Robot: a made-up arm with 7 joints. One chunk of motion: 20 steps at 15 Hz.
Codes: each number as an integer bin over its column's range. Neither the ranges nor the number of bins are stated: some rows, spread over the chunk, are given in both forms.
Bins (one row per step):
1: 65 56 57 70 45 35 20
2: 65 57 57 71 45 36 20
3: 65 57 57 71 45 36 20
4: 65 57 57 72 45 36 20
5: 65 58 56 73 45 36 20
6: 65 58 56 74 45 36 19
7: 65 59 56 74 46 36 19
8: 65 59 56 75 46 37 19
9: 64 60 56 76 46 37 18
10: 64 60 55 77 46 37 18
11: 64 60 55 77 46 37 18
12: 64 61 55 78 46 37 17
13: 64 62 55 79 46 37 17
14: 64 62 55 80 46 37 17
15: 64 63 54 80 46 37 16
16: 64 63 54 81 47 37 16
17: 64 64 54 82 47 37 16
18: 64 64 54 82 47 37 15
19: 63 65 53 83 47 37 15
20: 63 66 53 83 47 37 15
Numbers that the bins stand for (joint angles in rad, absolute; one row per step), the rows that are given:
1: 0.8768 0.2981 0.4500 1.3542 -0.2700 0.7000 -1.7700
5: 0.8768 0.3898 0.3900 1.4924 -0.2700 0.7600 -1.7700
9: 0.8202 0.4815 0.3900 1.6306 -0.2100 0.8200 -1.8900
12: 0.8202 0.5274 0.3300 1.7227 -0.2100 0.8200 -1.9500
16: 0.8202 0.6191 0.2700 1.8609 -0.1500 0.8200 -2.0100
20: 0.7636 0.7567 0.2100 1.9530 -0.1500 0.8200 -2.0700
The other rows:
2: 0.8768 0.3439 0.4500 1.4003 -0.2700 0.7600 -1.7700
3: 0.8768 0.3439 0.4500 1.4003 -0.2700 0.7600 -1.7700
4: 0.8768 0.3439 0.4500 1.4464 -0.2700 0.7600 -1.7700
6: 0.8768 0.3898 0.3900 1.5385 -0.2700 0.7600 -1.8300
7: 0.8768 0.4357 0.3900 1.5385 -0.2100 0.7600 -1.8300
8: 0.8768 0.4357 0.3900 1.5845 -0.2100 0.8200 -1.8300
10: 0.8202 0.4815 0.3300 1.6767 -0.2100 0.8200 -1.8900
11: 0.8202 0.4815 0.3300 1.6767 -0.2100 0.8200 -1.8900
13: 0.8202 0.5732 0.3300 1.7688 -0.2100 0.8200 -1.9500
14: 0.8202 0.5732 0.3300 1.8148 -0.2100 0.8200 -1.9500
15: 0.8202 0.6191 0.2700 1.8148 -0.2100 0.8200 -2.0100
17: 0.8202 0.6649 0.2700 1.9070 -0.1500 0.8200 -2.0100
18: 0.8202 0.6649 0.2700 1.9070 -0.1500 0.8200 -2.0700
19: 0.7636 0.7108 0.2100 1.9530 -0.1500 0.8200 -2.0700

